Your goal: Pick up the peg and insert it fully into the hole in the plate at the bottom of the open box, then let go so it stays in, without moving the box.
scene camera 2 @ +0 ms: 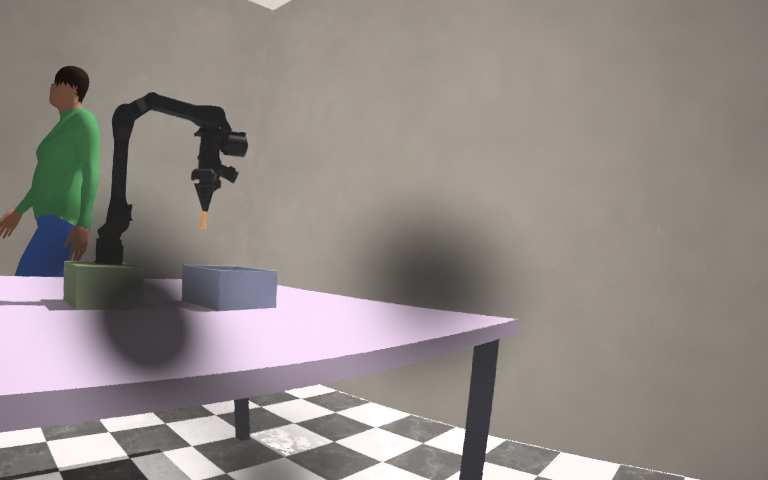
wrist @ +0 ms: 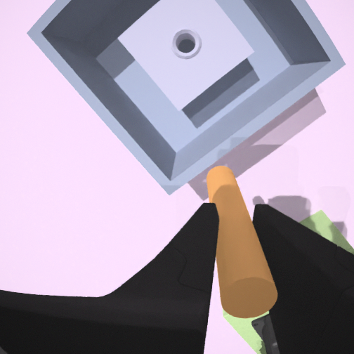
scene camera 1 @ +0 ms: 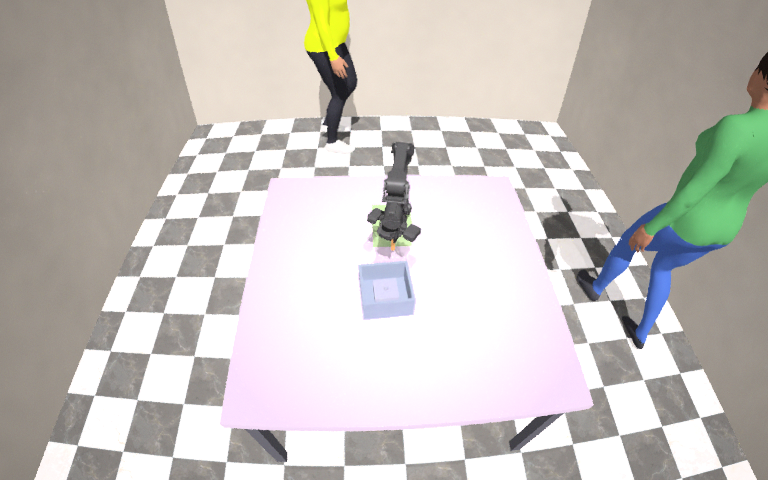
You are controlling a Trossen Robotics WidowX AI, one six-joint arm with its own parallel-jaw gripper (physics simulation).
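Frame: origin at the arm's base, x left, y up, z ahead, level; centimetres.
Where they show: gripper, fingertip midpoint: [scene camera 2: 205, 211] [scene camera 1: 392, 241]; arm's base, origin of the base link: [scene camera 2: 108, 263].
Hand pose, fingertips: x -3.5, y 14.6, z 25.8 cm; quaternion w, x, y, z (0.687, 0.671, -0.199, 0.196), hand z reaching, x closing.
Things, the pixels of their centre, and the offset from my fingertips. "pt": a spot on its surface instead. Level surfaces: height alone.
- orange peg, body centre: [scene camera 2: 203, 213] [scene camera 1: 393, 241] dx +0.2, dy -0.5, dz -0.3 cm
- open blue-grey box, body centre: [scene camera 2: 228, 286] [scene camera 1: 385, 289] dx -2.0, dy -19.3, dz +7.3 cm
- pale plate, body centre: [scene camera 1: 385, 292] dx -2.0, dy -20.8, dz +7.3 cm
- round raised-rim hole, surface spot: [scene camera 1: 386, 288] pt dx -1.7, dy -19.6, dz +6.4 cm
- pink table, its level: dy -24.2 cm
The orange peg [scene camera 1: 392, 245] [scene camera 2: 202, 220] [wrist: 239, 250] is held upright between the fingers of my gripper [scene camera 2: 204, 210] [wrist: 233, 215], its lower end pointing down. The gripper is shut on it and hangs well above the table's height, on the arm's side of the box. The open blue-grey box [scene camera 1: 389, 309] [scene camera 2: 246, 290] [wrist: 120, 142] stands on the table. In the wrist view the pale plate [scene camera 1: 378, 291] [wrist: 165, 65] lies at the box's bottom, with a round raised-rim hole [scene camera 1: 386, 288] [wrist: 186, 44] in it. The peg is outside the box's outline and touches neither box nor plate.
The pink table [scene camera 1: 317, 362] [scene camera 2: 339, 328] carries the box. A green block [scene camera 1: 382, 240] [scene camera 2: 79, 285] [wrist: 320, 222] stands under the arm's base. Two people stand on the floor beyond the table. Dark blurred spots cover parts of the scene camera 2 view.
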